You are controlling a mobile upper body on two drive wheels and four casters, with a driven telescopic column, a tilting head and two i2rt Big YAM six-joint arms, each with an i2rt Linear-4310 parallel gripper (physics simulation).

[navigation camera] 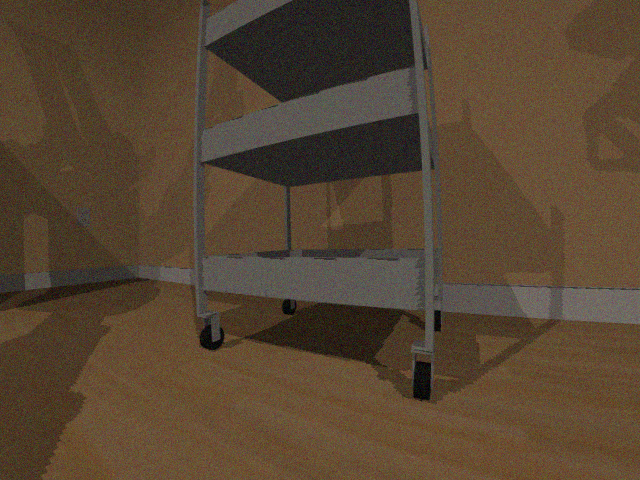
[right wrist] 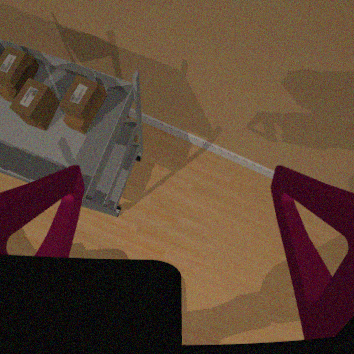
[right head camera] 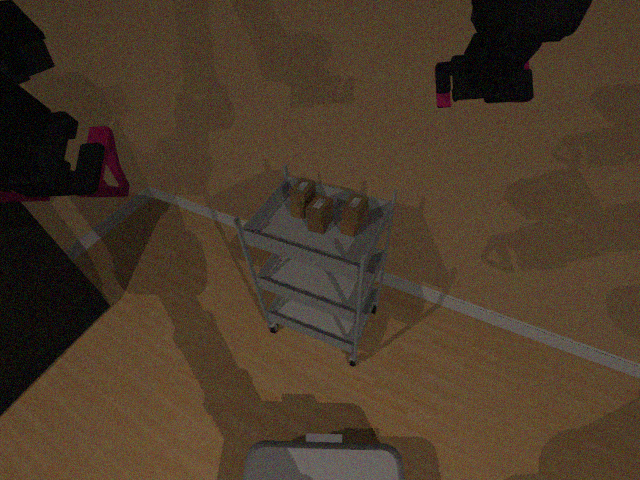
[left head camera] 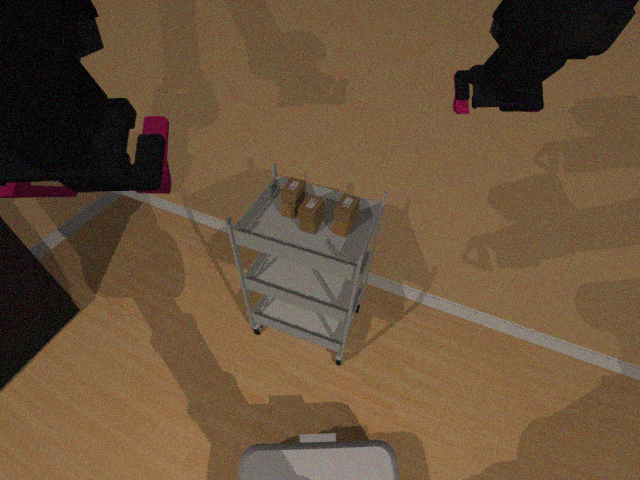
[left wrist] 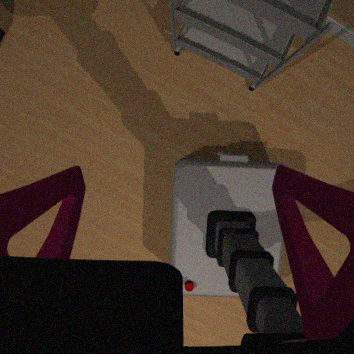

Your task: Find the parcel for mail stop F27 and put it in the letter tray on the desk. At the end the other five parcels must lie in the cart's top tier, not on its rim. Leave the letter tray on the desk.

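Frame: origin at the left arm's base, x ahead, y left, z up, level; centimetres.
Seen in the pictures: left gripper, fingertip midpoint: (right head camera: 87, 193) (left head camera: 122, 188) (left wrist: 178, 176); right gripper, fingertip midpoint: (right wrist: 177, 175) (right head camera: 470, 99) (left head camera: 480, 107).
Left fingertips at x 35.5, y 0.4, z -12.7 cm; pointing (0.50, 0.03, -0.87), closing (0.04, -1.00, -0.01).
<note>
A point is followed by its place in that frame.
Three brown parcels with white labels stand in the top tier of the grey cart (left head camera: 258, 242) @(x 82.0, y -3.3, z -70.4 cm) (right head camera: 258, 239) @(x 83.2, y -0.7, z -70.2 cm) (left wrist: 215, 59) @(x 77.9, y -13.3, z -123.4 cm) (right wrist: 20, 159) @(x 81.8, y -15.5, z -74.7 cm) (navigation camera: 310, 281) @(x 75.9, y -18.2, z -124.8 cm): a left parcel (left head camera: 293, 198) @(x 100.0, y -14.6, z -66.6 cm) (right head camera: 302, 199) @(x 100.0, y -14.6, z -66.9 cm) (right wrist: 19, 71) @(x 103.3, y -17.1, z -66.4 cm), a middle parcel (left head camera: 311, 215) @(x 90.1, y -20.8, z -65.9 cm) (right head camera: 319, 215) @(x 90.0, y -21.2, z -65.7 cm) (right wrist: 35, 105) @(x 92.6, y -23.0, z -64.8 cm) and a right parcel (left head camera: 345, 215) @(x 90.7, y -32.4, z -66.4 cm) (right head camera: 354, 217) @(x 90.4, y -33.0, z -67.2 cm) (right wrist: 84, 105) @(x 92.0, y -35.0, z -64.6 cm). Their label text is too small to read. My left gripper (left head camera: 100, 186) @(x 35.5, y 0.4, z -12.7 cm) (left wrist: 178, 176) @(x 35.5, y 0.4, z -12.7 cm) is open and empty, to the left of the cart. My right gripper (right head camera: 484, 93) (right wrist: 177, 175) @(x 65.2, y -50.8, z -16.2 cm) is open and empty, up and right of the cart. The letter tray does not show.
A dark flat surface (left head camera: 28, 310) @(x 81.8, y 103.5, z -113.2 cm) (right head camera: 41, 310) @(x 75.3, y 106.6, z -107.8 cm) lies at the left edge of both head views. The robot's light grey base (left head camera: 351, 465) @(x 24.5, y -33.0, z -115.0 cm) (right head camera: 356, 465) @(x 25.2, y -33.2, z -115.0 cm) (left wrist: 192, 250) @(x -8.5, y -6.5, z -115.0 cm) is in front of the cart. A wall with a white skirting board (left head camera: 491, 320) @(x 86.4, y -113.8, z -134.5 cm) (navigation camera: 604, 304) @(x 97.7, y -90.4, z -136.4 cm) runs behind the cart.
</note>
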